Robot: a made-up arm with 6 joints.
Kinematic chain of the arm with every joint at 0, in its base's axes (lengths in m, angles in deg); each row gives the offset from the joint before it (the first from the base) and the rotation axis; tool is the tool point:
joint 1: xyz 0 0 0.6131 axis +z
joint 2: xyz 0.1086 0 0 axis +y
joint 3: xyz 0 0 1.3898 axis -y
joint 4: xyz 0 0 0.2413 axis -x
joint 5: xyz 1.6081 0 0 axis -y
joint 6: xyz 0.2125 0 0 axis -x
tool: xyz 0 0 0
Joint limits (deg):
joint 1: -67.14..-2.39
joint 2: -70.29..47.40
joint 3: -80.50..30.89
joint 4: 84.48..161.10
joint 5: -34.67..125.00
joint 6: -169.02..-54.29
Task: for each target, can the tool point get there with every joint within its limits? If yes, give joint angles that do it. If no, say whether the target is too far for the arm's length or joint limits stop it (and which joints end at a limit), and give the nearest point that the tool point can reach.
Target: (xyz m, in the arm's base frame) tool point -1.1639 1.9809 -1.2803
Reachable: no: joint limits stop it (at a limit: joint 1, joint 2, joint 3) | nearest point 0.2230 0.1338 0.0317 | short by 2.656 m
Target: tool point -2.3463 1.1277 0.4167
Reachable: no: joint limits stop it (at a limit: joint 2, joint 3, joint 4, joint 5) | nearest point -1.5770 0.7579 2.4898 | short by 2.242 m
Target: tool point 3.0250 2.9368 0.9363
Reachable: no: too far | nearest point 2.6894 0.0997 1.0121 | short by 2.858 m
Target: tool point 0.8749 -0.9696 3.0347
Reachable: yes | joints -45.45 -12.21 15.17 107.23 -16.22 -124.32
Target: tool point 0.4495 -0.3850 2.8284
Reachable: yes | joints -37.55 -41.73 -9.72 110.27 -9.04 -74.43
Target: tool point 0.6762 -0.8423 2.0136
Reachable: yes | joints -62.19 -30.68 -31.17 96.09 76.10 -139.08
